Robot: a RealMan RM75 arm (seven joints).
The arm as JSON. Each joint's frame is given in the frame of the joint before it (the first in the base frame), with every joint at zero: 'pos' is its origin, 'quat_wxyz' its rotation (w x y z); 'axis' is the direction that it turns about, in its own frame. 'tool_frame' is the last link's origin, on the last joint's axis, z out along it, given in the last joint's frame.
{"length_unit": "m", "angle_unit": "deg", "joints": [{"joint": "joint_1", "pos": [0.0, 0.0, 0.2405], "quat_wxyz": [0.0, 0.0, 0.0, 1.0], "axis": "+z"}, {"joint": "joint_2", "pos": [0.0, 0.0, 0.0], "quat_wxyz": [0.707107, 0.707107, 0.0, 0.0], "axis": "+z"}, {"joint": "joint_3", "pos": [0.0, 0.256, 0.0], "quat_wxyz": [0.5, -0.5, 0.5, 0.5], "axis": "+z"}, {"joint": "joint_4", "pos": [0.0, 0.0, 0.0], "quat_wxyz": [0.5, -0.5, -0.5, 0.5], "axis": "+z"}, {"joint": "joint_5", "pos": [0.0, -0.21, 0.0], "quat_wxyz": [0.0, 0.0, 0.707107, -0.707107], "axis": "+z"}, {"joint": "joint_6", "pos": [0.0, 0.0, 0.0], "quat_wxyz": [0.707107, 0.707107, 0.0, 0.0], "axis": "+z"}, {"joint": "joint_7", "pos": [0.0, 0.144, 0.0], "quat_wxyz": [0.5, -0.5, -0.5, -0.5], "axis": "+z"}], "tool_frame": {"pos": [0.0, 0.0, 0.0], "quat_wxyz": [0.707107, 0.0, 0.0, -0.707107]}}
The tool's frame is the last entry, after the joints.
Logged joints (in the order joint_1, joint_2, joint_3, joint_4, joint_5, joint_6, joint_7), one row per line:
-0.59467 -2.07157 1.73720 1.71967 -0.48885 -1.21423 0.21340
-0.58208 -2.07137 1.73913 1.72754 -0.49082 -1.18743 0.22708
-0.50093 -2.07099 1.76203 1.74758 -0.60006 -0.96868 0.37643
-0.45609 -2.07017 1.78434 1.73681 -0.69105 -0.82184 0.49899
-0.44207 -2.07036 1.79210 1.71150 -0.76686 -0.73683 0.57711
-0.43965 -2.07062 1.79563 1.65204 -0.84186 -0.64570 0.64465
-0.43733 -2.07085 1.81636 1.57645 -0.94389 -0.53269 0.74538
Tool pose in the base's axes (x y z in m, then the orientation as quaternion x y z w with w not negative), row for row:
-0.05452 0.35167 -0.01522 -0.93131 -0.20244 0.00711 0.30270
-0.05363 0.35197 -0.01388 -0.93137 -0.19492 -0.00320 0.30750
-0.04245 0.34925 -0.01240 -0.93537 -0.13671 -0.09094 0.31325
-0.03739 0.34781 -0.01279 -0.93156 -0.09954 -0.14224 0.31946
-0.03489 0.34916 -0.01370 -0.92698 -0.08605 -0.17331 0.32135
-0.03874 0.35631 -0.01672 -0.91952 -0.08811 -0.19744 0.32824
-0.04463 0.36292 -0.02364 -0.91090 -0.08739 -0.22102 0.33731
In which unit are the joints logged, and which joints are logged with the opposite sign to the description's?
The joints are logged in radians. Opposite sign: none.
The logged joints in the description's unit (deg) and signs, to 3 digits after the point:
-34.072 -118.692 99.534 98.530 -28.009 -69.570 12.227
-33.351 -118.681 99.645 98.981 -28.122 -68.035 13.011
-28.701 -118.659 100.957 100.129 -34.381 -55.501 21.568
-26.132 -118.612 102.235 99.512 -39.594 -47.088 28.590
-25.329 -118.623 102.680 98.062 -43.938 -42.217 33.066
-25.190 -118.638 102.882 94.655 -48.235 -36.996 36.936
-25.057 -118.651 104.070 90.324 -54.081 -30.521 42.707

